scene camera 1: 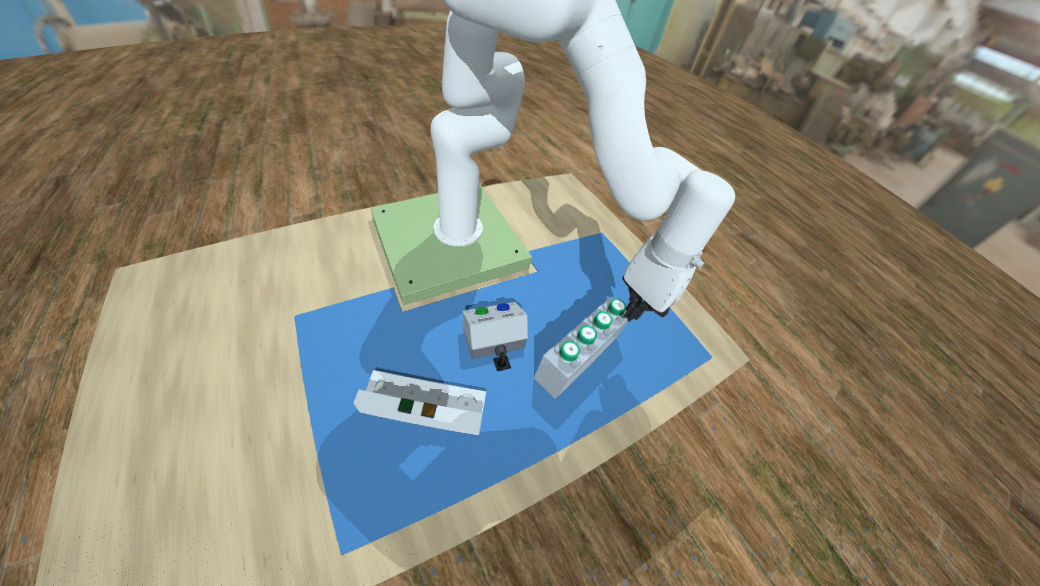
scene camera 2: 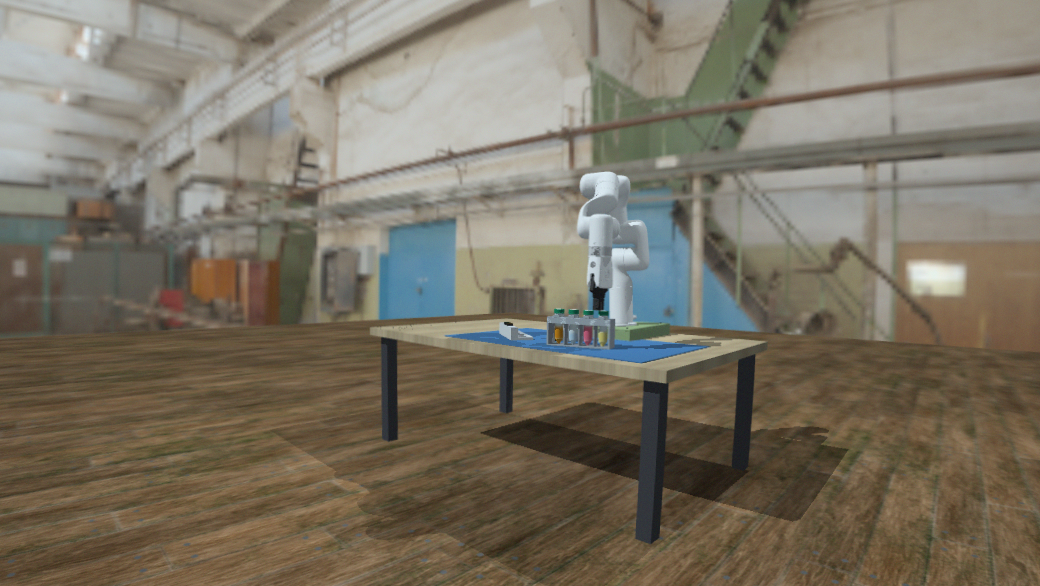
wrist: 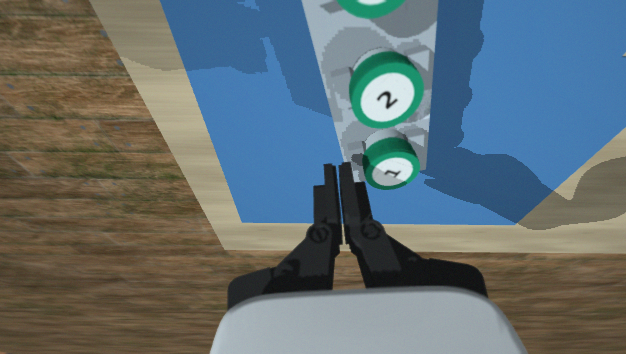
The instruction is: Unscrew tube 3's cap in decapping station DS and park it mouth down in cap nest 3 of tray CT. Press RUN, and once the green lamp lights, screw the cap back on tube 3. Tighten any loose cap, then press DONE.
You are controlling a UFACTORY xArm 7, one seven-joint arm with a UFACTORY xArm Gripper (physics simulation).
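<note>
Decapping station DS, a grey rack, holds upright tubes with green, white-topped caps. Tube 3's cap is on its tube and is cut by the top edge of the wrist view. Cap 2 and cap 1 are on too. My gripper is shut and empty, beside cap 1 at the rack's far end. White tray CT shows empty nests, with a dark green square and an amber-brown square.
A grey control box with a green button and a blue button stands between tray and rack. A small black post is in front of it. The green base plate lies behind. The blue mat lies under the task objects.
</note>
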